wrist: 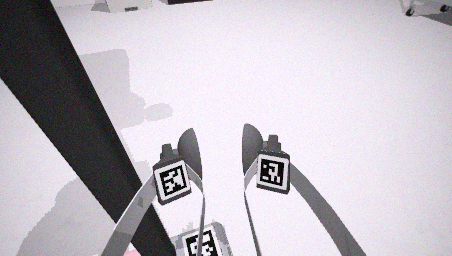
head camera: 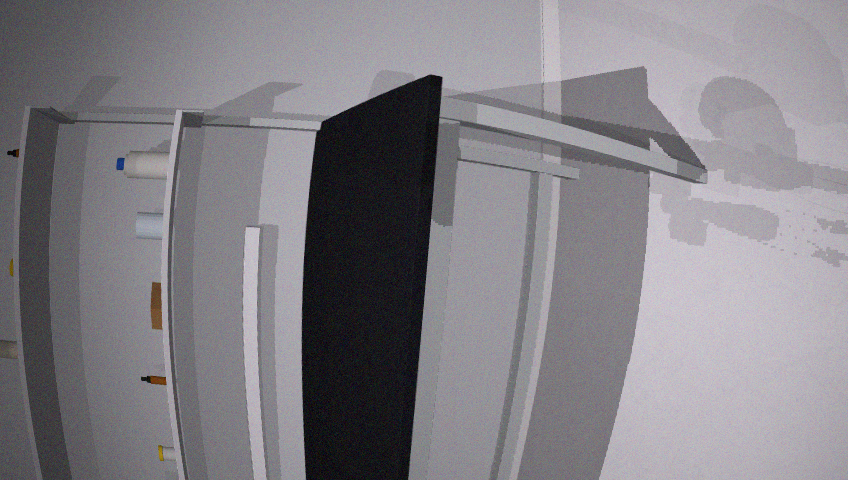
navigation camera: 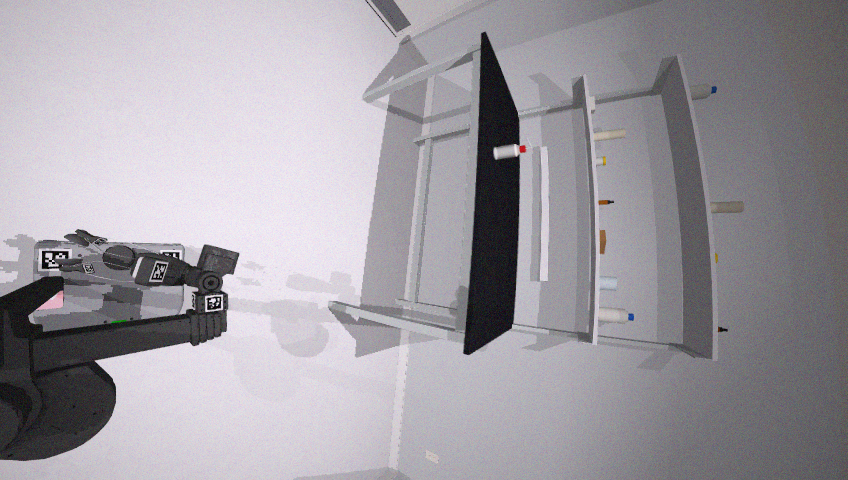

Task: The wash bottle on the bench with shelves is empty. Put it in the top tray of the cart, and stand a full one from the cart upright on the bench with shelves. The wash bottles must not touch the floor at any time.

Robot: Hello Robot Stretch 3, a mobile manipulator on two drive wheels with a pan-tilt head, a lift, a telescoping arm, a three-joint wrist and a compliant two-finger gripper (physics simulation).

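Frame: origin at the robot's base, x ahead, y left, z up, level; metres.
Where they show: gripper, fingertip midpoint: [wrist: 220, 144] [navigation camera: 61, 247]; robot's base, link origin: [navigation camera: 120, 256].
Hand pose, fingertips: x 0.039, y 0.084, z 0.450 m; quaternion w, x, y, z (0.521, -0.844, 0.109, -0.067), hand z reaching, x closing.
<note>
Things, the pixels of their top centre, and the offset from my fingertips. "*": a spot on its surface instead.
- wash bottle, top centre: [navigation camera: 531, 145] dx +0.500, dy -1.225, dz +0.639 m
- lower shelf, surface spot: [navigation camera: 599, 237] * dx +0.096, dy -1.560, dz +0.931 m
- blue-capped bottle, top centre: [head camera: 117, 163] [navigation camera: 633, 317] dx -0.305, dy -1.583, dz +1.100 m
The head and navigation pictures are turned sideways. The bench with shelves [head camera: 363, 267] [navigation camera: 490, 237] has a black top and a pale frame. The wash bottle [navigation camera: 505, 151], white with a red cap, stands upright on the bench top toward its far end in the navigation view; it does not show in the head view. My gripper [navigation camera: 80, 251] [wrist: 220, 144] is open and empty, folded back over my base, well away from the bench. In the wrist view, part of a frame on casters [wrist: 410, 12], which looks like the cart, shows at the top right; its trays and bottles are out of view.
A lower shelf [head camera: 167, 267] [navigation camera: 595, 237] and an upper shelf [head camera: 35, 237] [navigation camera: 693, 237] hold several bottles and small items, including a blue-capped bottle [head camera: 146, 164] [navigation camera: 612, 314]. The bench's legs reach the floor near the wall. A pale cabinet [wrist: 127, 4] shows at the wrist view's top left.
</note>
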